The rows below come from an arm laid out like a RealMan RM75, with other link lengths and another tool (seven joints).
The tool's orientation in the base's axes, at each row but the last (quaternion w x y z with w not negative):
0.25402, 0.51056, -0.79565, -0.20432
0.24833, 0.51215, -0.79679, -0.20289
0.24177, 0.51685, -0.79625, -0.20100
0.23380, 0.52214, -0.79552, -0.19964
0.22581, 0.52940, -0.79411, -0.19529
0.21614, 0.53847, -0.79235, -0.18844
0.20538, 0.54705, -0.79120, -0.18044
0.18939, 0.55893, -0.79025, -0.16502
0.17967, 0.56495, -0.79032, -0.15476
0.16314, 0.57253, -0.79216, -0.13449
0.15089, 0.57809, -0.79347, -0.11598
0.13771, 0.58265, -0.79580, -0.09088
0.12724, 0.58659, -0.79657, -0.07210
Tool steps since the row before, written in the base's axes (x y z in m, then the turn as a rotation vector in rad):
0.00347, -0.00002, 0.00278, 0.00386, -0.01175, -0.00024
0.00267, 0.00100, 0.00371, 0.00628, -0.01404, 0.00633
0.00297, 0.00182, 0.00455, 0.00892, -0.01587, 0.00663
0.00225, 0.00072, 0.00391, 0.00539, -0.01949, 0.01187
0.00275, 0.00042, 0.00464, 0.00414, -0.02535, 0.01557
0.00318, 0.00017, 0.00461, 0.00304, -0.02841, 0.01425
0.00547, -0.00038, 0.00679, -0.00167, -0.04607, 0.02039
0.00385, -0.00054, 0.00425, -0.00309, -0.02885, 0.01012
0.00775, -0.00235, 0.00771, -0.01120, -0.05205, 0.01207
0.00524, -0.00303, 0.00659, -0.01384, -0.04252, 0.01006
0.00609, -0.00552, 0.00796, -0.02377, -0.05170, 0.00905
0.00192, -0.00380, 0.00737, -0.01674, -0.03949, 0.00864
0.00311, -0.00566, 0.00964, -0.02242, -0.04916, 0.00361
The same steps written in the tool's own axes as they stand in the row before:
-0.00065, -0.00084, -0.00432, 0.00937, -0.00752, -0.00295
-0.00116, 0.00063, -0.00449, 0.01185, -0.00635, -0.00979
-0.00190, 0.00114, -0.00528, 0.01267, -0.00880, -0.01172
-0.00080, 0.00081, -0.00442, 0.01809, -0.00462, -0.01419
-0.00061, 0.00063, -0.00534, 0.02452, -0.00377, -0.01694
-0.00055, 0.00005, -0.00558, 0.02755, -0.00469, -0.01544
-0.00051, -0.00099, -0.00866, 0.04643, -0.00377, -0.01927
-0.00017, -0.00133, -0.00560, 0.02939, -0.00193, -0.00876
0.00077, -0.00378, -0.01050, 0.05402, -0.00155, -0.00774
0.00204, -0.00282, -0.00824, 0.04552, 0.00286, -0.00457
0.00435, -0.00420, -0.00971, 0.05699, 0.00846, -0.00001
0.00391, -0.00064, -0.00753, 0.04333, 0.00572, -0.00210
0.00566, -0.00201, -0.00993, 0.05353, 0.00668, 0.00468

